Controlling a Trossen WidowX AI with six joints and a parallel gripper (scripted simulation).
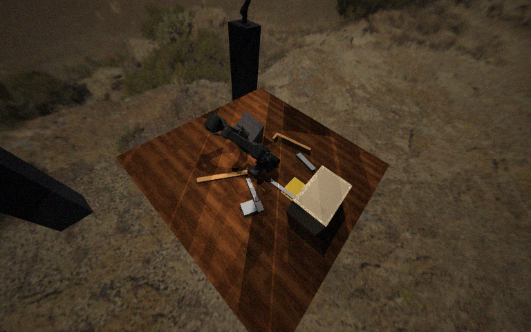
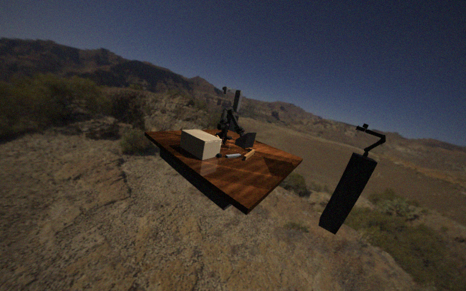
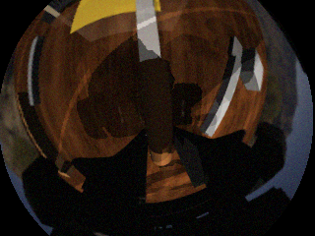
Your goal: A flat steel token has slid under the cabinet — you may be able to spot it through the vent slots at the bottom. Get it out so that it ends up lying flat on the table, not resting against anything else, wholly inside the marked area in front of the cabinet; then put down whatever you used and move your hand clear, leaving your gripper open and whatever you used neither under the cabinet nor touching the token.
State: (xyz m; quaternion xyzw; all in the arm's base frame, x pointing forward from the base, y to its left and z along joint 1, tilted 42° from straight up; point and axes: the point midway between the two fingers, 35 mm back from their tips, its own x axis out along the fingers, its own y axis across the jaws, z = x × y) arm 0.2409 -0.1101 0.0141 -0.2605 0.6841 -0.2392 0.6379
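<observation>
The grey scraper is 150 mm to the right of my gripper tip and 100 mm ahead of it. Round my gripper tip: wooden stick 190 mm to the right, 140 mm behind; then grey block 230 mm to the right, 120 mm ahead, 10 mm above; then grey bar 280 mm to the left, 160 mm ahead.
</observation>
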